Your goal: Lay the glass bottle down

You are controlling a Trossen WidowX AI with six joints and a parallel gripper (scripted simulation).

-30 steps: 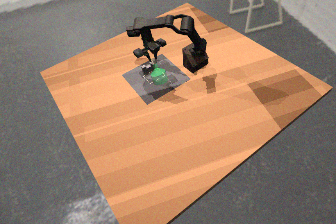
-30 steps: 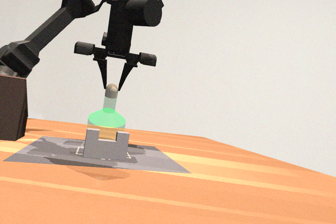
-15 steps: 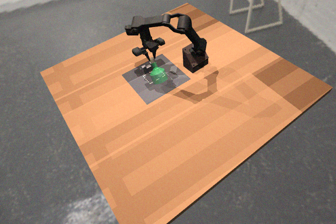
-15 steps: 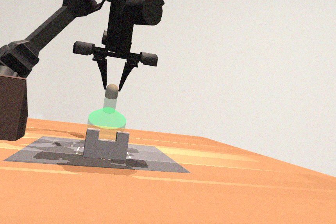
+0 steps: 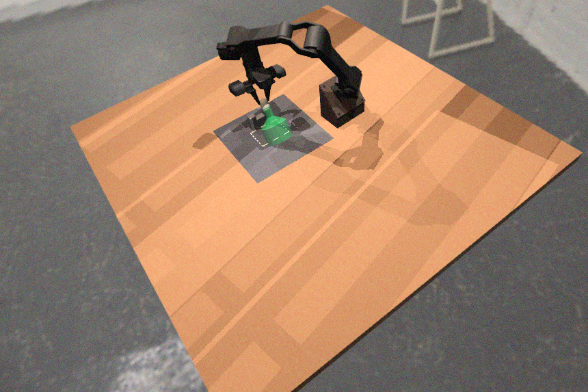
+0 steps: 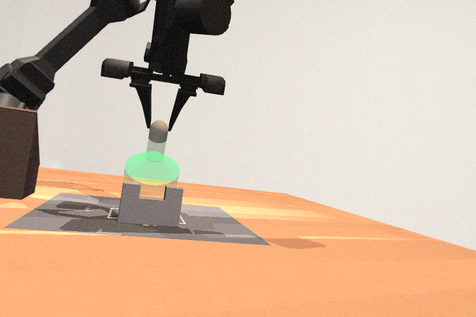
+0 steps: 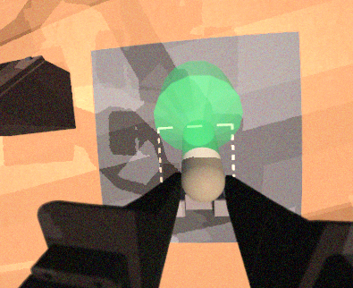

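My gripper tip is now 1 cm short of the green glass bottle, 3 cm to the right of it and 4 cm above it. Round my gripper tip: grey mat: 1 cm to the left, 14 cm below.
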